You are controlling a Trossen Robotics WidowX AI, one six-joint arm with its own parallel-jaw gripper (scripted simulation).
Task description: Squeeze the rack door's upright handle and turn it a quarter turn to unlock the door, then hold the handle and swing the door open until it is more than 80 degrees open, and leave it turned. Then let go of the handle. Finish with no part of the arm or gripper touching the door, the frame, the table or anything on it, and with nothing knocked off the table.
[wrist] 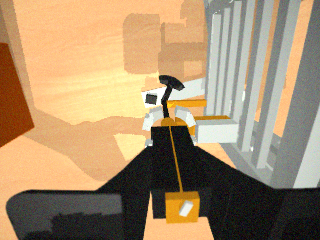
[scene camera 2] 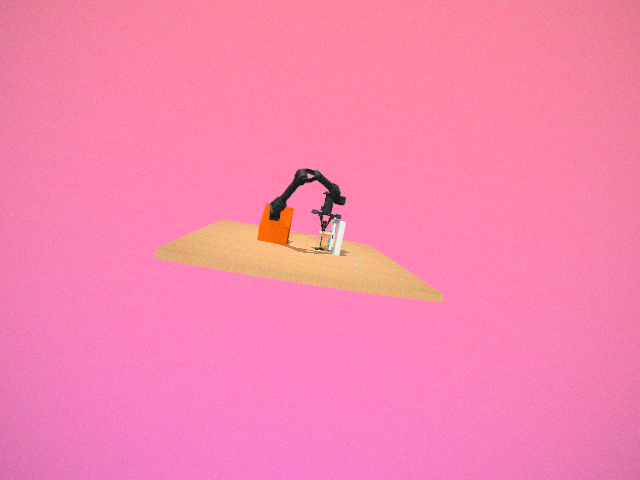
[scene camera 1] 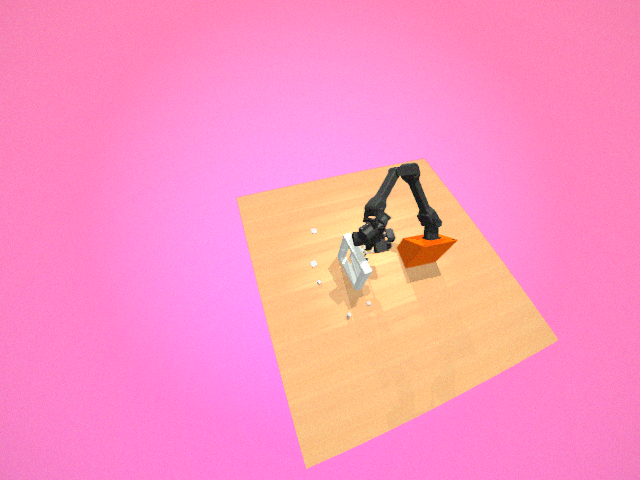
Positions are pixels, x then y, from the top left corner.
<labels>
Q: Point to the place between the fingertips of my gripper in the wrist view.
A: At 171, 151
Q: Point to a white rack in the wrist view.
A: At 196, 87
</labels>
